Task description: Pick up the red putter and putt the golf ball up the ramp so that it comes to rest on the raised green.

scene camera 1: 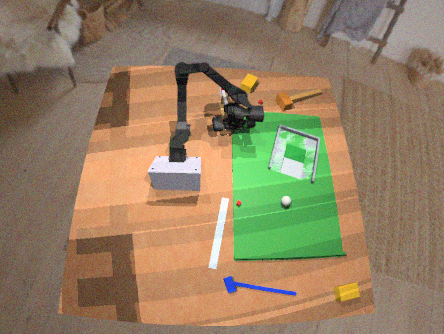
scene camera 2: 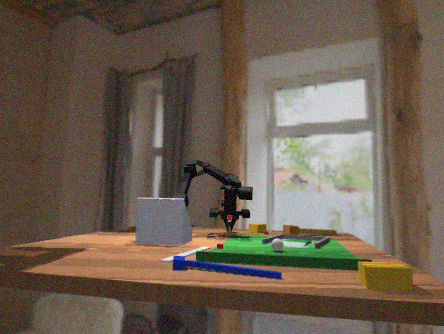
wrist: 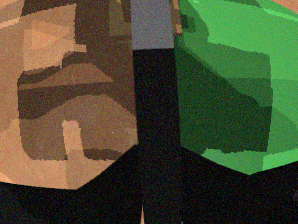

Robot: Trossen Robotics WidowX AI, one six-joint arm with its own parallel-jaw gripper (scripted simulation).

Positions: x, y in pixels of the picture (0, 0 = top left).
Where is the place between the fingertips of my gripper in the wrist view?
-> At 153, 151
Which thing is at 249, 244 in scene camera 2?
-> A green mat.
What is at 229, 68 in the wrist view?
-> A green mat.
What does my gripper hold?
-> A red putter.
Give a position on a yellow block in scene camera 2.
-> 372, 275
